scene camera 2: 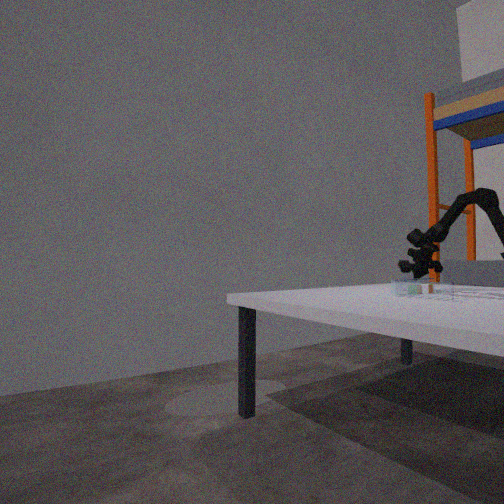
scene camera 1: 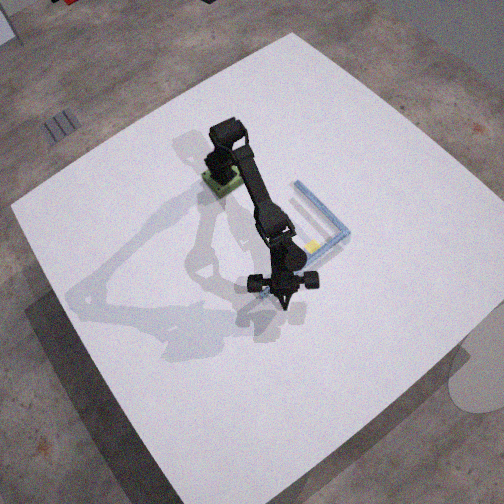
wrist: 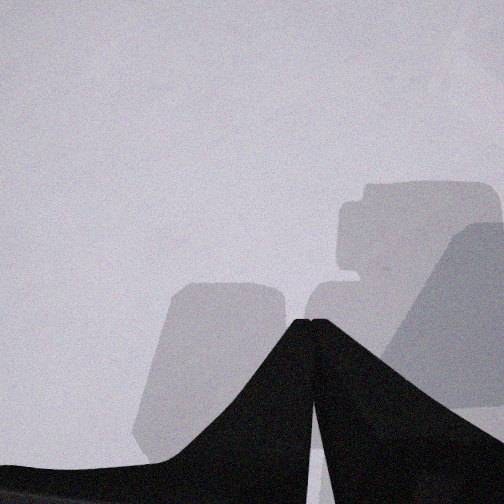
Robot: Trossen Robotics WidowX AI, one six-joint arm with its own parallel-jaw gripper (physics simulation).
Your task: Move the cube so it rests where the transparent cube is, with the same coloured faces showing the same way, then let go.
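Note:
My gripper [scene camera 1: 287,301] is shut and empty, its two fingers pressed together in the wrist view [wrist: 314,325] over bare white table. It hangs just above the table, at the front left of the transparent cube outline [scene camera 1: 312,232], whose pale blue edges lie behind my arm. A small yellow patch [scene camera 1: 312,245] shows inside that outline, beside my forearm; I cannot tell if it is the cube. In the side view my gripper [scene camera 2: 425,272] hovers above the faint outline [scene camera 2: 425,291] on the table.
The arm's base sits on a green plate [scene camera 1: 218,182] near the table's middle. The white table [scene camera 1: 250,270] stands on a grey floor. An orange and blue shelf [scene camera 2: 465,170] stands behind the table.

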